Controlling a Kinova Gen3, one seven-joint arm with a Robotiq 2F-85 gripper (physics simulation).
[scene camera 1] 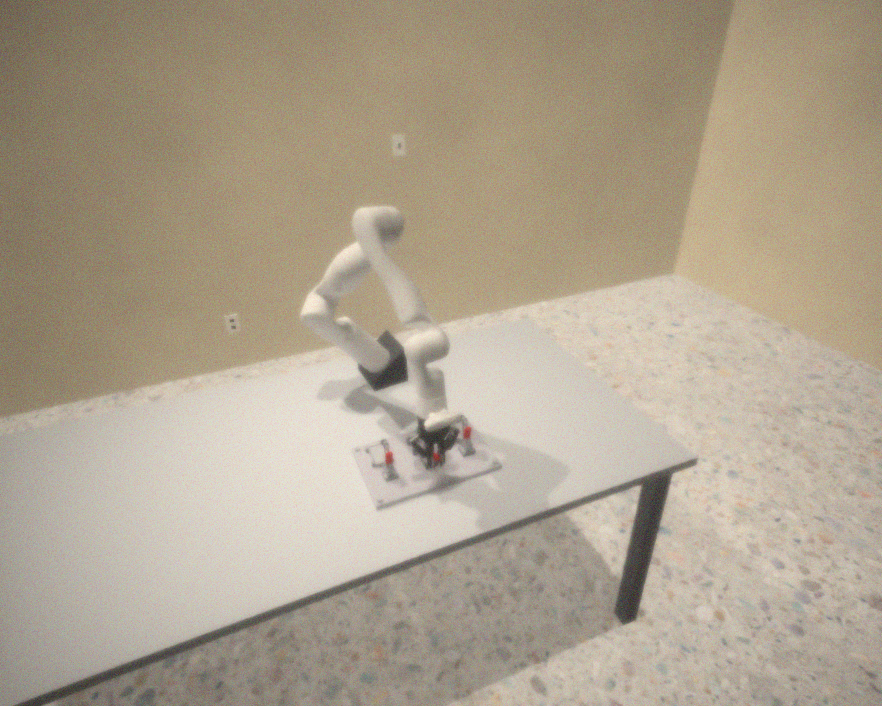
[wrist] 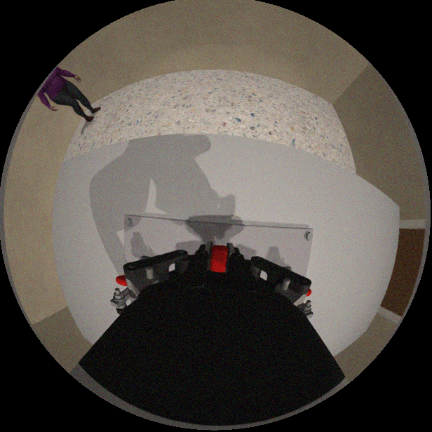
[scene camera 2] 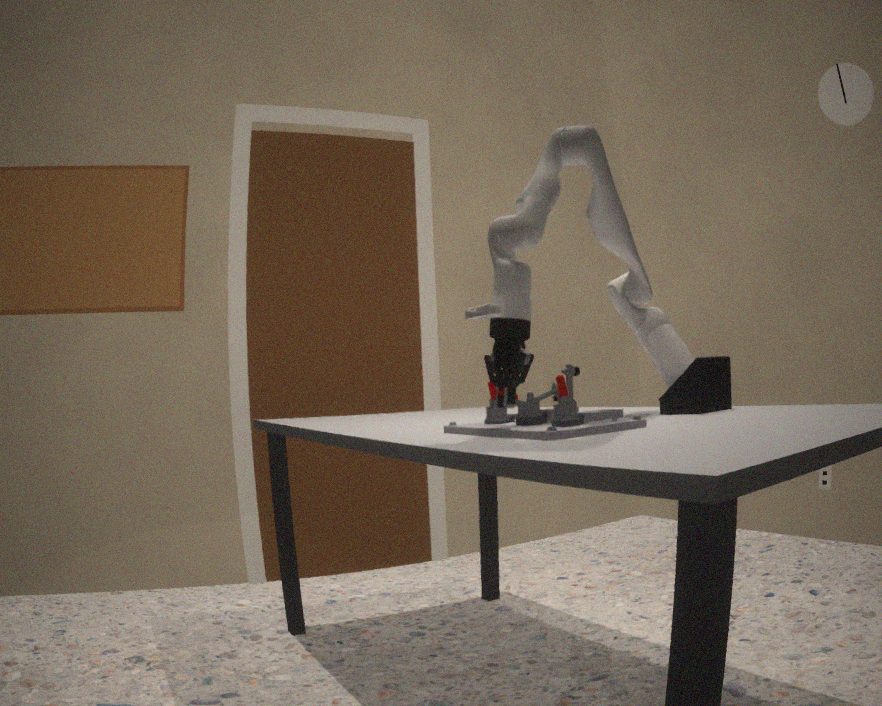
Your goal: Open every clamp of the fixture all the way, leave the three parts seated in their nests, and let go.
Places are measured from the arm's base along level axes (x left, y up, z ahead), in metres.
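Pixels of known places: gripper, fingertip midpoint: (scene camera 1: 436, 466) (scene camera 2: 504, 407); arm's base, origin of the base link: (scene camera 1: 378, 361) (scene camera 2: 686, 382).
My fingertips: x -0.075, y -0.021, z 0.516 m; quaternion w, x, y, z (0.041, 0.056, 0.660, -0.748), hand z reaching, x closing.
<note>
For each thing: its middle in the pictures, then the offset to it from my fingertips. "pt": a spot on its surface instead. Level surfaces: height alone.
- grey plate, body centre: (scene camera 2: 542, 427) (scene camera 1: 425, 458) dx +0.011, dy -0.043, dz -0.084 m
- middle clamp's red handle, surface spot: (scene camera 1: 436, 457) pt dx -0.003, dy +0.035, dz +0.006 m
- raised arm with a black tip, surface spot: (scene camera 2: 575, 371) pt dx +0.125, dy +0.060, dz -0.062 m
- light table, its level: dy -0.051 m
The fixture is a grey plate (scene camera 1: 411, 488) (scene camera 2: 507, 432) (wrist: 165, 231) with three clamps that have red handles. My gripper (scene camera 1: 434, 460) (scene camera 2: 509, 398) (wrist: 218, 249) points down and is shut on the middle clamp's red handle (scene camera 1: 436, 457) (wrist: 219, 261). One outer clamp's red handle (scene camera 1: 389, 457) (scene camera 2: 561, 385) (wrist: 308, 292) stands steeply up, and a raised arm with a black tip (scene camera 2: 575, 371) shows beside it in scene camera 2. The other outer red handle (scene camera 1: 467, 432) (scene camera 2: 492, 390) (wrist: 121, 280) also stands up. The gripper hides much of the middle clamp. The three parts and their seating cannot be made out.
The fixture lies on a light table (scene camera 1: 220, 515) (scene camera 2: 411, 434) (wrist: 300, 185), near its long edge. The arm's black base (scene camera 1: 386, 362) (scene camera 2: 698, 386) stands behind it. The outer clamps stand close on both sides of the gripper. A person (wrist: 65, 92) stands beyond the table in the wrist view.
</note>
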